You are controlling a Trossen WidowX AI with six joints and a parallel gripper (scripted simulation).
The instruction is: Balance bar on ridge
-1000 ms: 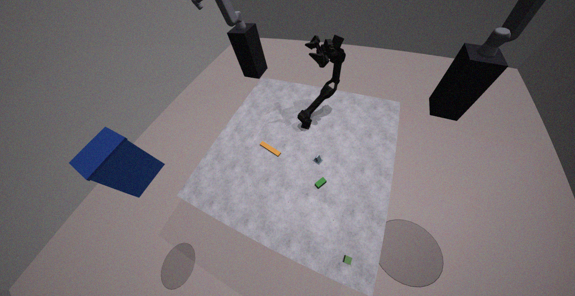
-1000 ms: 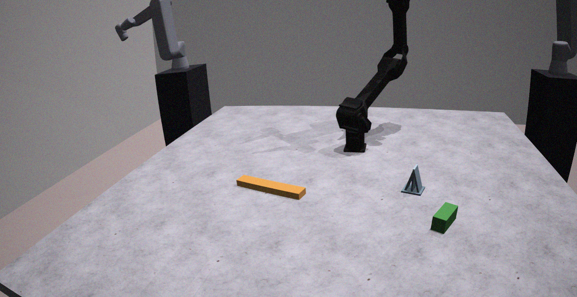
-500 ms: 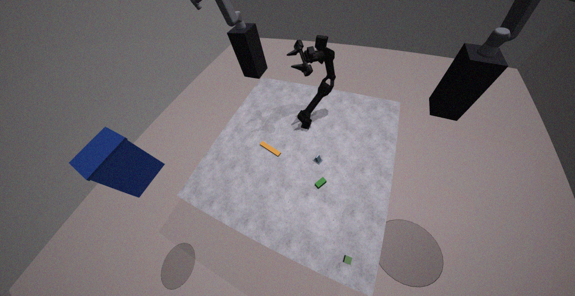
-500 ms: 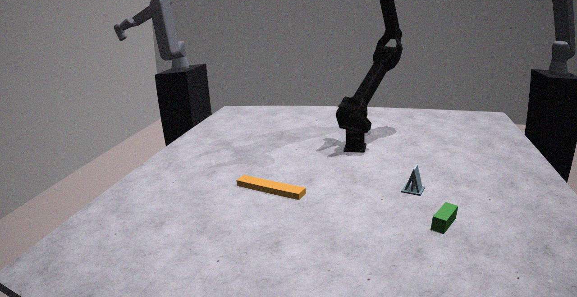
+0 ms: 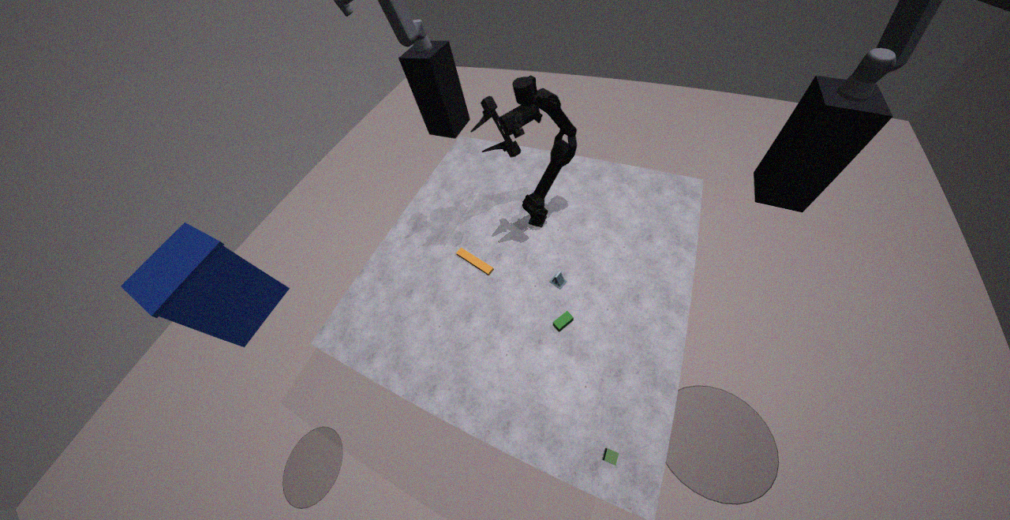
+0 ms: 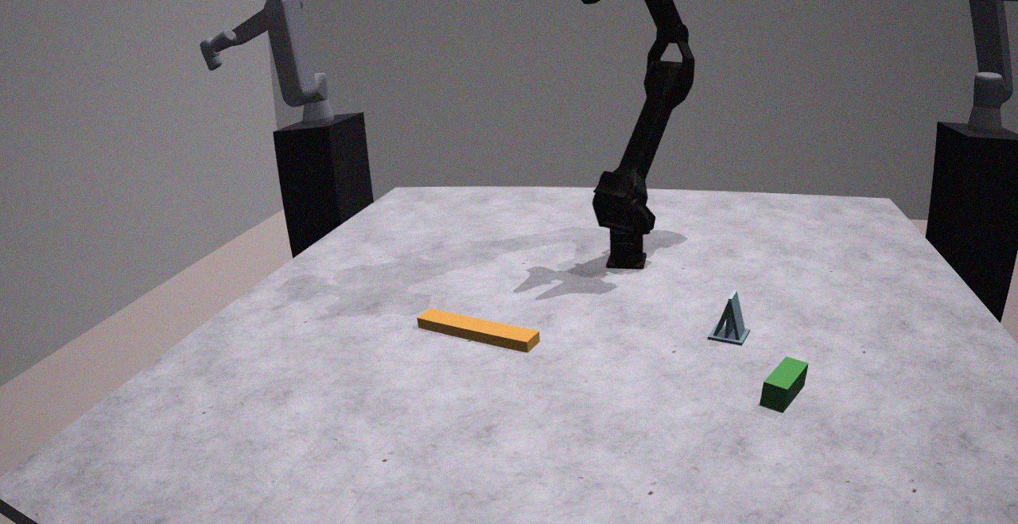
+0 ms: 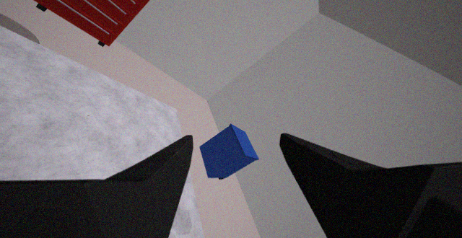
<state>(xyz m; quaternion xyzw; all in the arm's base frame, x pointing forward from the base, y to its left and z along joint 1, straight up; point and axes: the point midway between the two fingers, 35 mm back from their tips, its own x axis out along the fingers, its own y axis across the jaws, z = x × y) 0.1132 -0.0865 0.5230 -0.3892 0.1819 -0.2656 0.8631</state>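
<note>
The orange bar lies 510 mm below my gripper tip, 140 mm ahead of it and 70 mm to the right of it. Round my gripper tip: green block (500 mm below, 350 mm to the left, 260 mm ahead).
</note>
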